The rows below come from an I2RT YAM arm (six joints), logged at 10 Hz.
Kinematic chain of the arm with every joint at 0, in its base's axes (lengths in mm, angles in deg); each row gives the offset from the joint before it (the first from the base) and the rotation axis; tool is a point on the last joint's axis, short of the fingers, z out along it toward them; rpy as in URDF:
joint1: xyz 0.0 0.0 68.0 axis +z
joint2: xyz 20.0 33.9 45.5 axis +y
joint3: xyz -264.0 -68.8 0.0 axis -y
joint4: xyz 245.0 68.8 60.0 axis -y
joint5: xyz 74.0 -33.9 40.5 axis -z
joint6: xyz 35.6 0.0 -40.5 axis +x
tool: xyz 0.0 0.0 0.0 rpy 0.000 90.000 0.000
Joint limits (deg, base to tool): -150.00..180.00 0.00..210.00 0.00..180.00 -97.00..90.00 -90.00..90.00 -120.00..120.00
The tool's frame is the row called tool.
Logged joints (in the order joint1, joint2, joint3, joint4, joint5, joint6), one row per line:
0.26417, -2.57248, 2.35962, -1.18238, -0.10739, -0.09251
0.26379, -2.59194, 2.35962, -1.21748, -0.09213, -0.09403
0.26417, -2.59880, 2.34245, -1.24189, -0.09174, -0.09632
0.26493, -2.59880, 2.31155, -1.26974, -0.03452, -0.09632
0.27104, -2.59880, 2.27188, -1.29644, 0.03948, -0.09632
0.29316, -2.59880, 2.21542, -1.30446, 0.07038, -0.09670
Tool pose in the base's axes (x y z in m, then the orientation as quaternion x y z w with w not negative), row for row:
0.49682, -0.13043, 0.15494, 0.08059, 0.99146, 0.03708, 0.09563
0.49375, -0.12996, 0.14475, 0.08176, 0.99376, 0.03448, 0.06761
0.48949, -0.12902, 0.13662, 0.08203, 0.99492, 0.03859, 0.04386
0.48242, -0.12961, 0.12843, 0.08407, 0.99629, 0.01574, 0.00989
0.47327, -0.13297, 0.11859, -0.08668, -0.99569, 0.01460, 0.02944
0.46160, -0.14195, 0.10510, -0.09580, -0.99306, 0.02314, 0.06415
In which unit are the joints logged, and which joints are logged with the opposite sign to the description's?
The joints are logged in radians. Opposite sign: joint1, joint2.
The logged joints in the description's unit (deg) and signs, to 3 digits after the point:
-15.136, 147.392, 135.196, -67.745, -6.153, -5.300
-15.114, 148.507, 135.196, -69.756, -5.279, -5.388
-15.136, 148.900, 134.212, -71.155, -5.256, -5.519
-15.179, 148.900, 132.442, -72.751, -1.978, -5.519
-15.529, 148.900, 130.169, -74.281, 2.262, -5.519
-16.797, 148.900, 126.934, -74.740, 4.032, -5.541

